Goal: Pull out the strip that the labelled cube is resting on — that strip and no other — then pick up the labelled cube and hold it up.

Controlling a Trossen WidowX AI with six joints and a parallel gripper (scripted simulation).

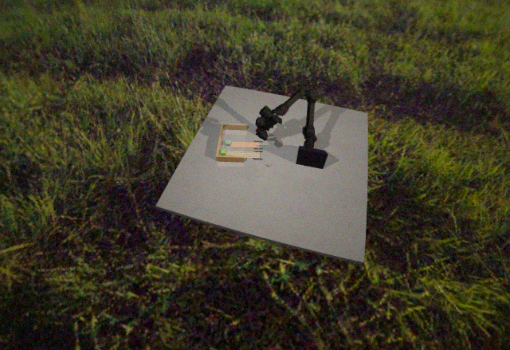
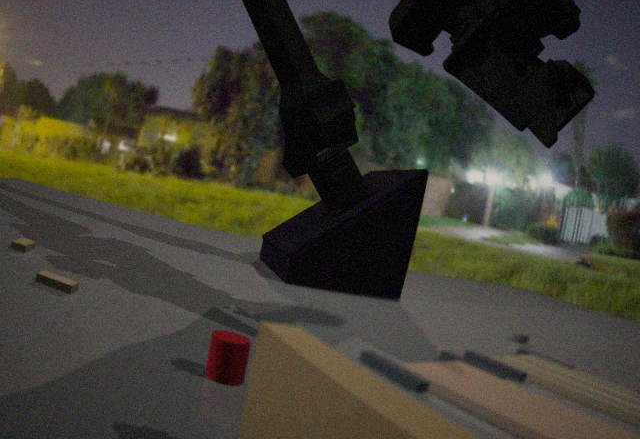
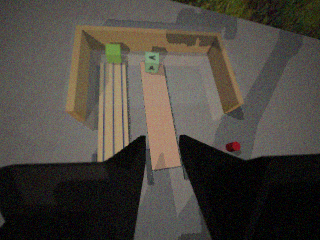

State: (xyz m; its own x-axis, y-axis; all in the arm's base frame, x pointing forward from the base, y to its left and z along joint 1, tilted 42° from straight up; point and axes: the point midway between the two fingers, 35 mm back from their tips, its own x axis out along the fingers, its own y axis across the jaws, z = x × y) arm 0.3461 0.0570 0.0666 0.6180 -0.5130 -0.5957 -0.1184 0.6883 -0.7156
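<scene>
Now: gripper tip 170 mm to the left of the red cylinder, 150 mm above it and 30 mm short of it.
</scene>
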